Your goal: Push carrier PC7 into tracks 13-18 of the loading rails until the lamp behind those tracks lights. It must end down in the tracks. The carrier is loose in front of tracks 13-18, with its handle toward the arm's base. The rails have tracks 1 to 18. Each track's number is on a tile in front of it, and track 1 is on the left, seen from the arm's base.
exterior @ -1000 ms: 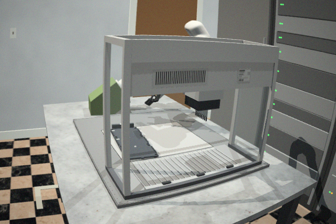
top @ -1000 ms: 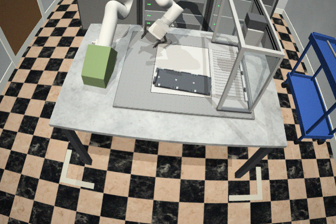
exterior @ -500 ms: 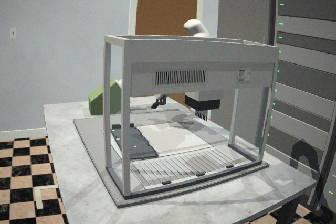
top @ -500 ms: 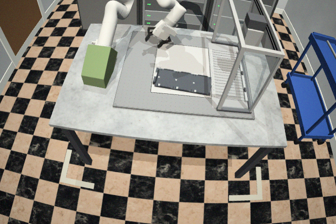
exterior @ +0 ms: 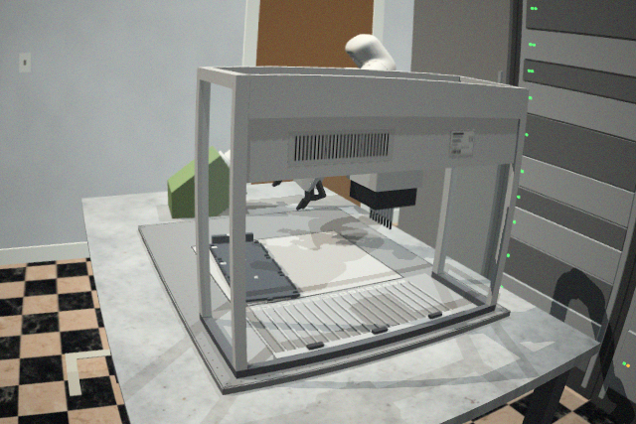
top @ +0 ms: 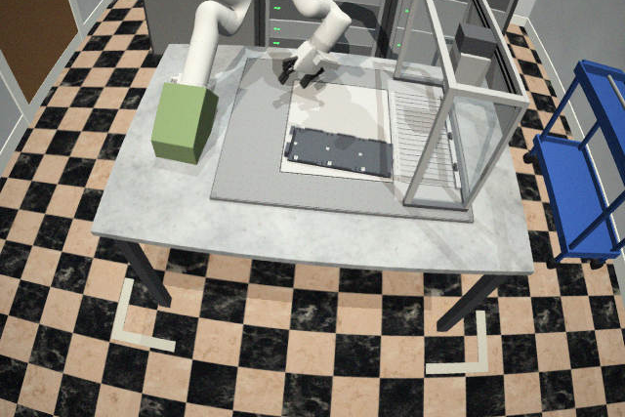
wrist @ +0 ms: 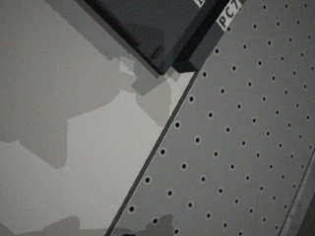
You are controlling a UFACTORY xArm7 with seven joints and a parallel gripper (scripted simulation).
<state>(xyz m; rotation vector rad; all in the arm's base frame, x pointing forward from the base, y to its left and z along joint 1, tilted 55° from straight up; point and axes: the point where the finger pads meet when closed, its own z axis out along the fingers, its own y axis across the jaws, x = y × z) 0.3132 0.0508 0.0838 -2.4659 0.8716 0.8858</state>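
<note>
My hand is 190 mm short of the carrier PC7, 160 mm to the left of it and 110 mm above it.
</note>
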